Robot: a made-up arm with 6 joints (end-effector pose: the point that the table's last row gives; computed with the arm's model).
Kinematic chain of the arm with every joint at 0, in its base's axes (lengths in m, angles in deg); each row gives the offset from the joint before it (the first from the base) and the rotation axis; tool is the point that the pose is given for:
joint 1: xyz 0 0 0.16 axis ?
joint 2: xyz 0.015 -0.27 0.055 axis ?
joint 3: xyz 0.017 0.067 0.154 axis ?
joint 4: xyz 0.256 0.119 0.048 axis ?
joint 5: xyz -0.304 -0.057 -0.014 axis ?
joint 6: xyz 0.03 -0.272 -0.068 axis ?
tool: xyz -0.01 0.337 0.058
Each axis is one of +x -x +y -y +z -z.
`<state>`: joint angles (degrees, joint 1 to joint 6).
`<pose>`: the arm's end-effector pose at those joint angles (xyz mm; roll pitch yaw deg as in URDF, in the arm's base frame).
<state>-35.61 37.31 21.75 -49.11 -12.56 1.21</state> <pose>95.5 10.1 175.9 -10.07 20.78 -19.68</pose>
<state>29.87 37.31 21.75 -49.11 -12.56 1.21</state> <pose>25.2 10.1 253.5 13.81 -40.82 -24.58</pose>
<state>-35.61 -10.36 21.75 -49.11 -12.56 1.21</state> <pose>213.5 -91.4 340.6 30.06 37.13 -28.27</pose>
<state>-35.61 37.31 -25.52 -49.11 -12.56 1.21</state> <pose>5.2 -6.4 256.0 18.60 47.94 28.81</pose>
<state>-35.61 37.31 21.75 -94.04 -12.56 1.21</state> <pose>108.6 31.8 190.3 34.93 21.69 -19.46</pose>
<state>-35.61 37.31 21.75 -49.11 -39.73 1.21</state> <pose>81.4 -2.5 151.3 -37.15 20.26 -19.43</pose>
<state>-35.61 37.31 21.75 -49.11 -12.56 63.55</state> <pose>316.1 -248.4 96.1 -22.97 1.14 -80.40</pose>
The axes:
joint 1: -y
joint 2: -x
joint 3: -z
joint 4: -x
joint 5: +x
joint 6: -z

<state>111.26 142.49 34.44 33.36 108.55 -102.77</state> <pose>91.4 -542.4 -85.7 -130.00 -17.80 19.12</pose>
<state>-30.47 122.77 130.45 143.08 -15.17 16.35</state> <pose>41.4 -43.7 100.1 36.09 -54.91 91.00</pose>
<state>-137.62 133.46 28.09 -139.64 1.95 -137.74</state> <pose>-313.5 -856.8 353.3 139.26 -49.22 35.94</pose>
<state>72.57 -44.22 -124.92 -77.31 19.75 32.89</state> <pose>-292.4 -294.7 81.3 4.50 29.38 104.94</pose>
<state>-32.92 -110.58 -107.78 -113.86 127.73 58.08</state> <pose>-72.4 -581.8 464.0 65.49 -22.04 -116.08</pose>
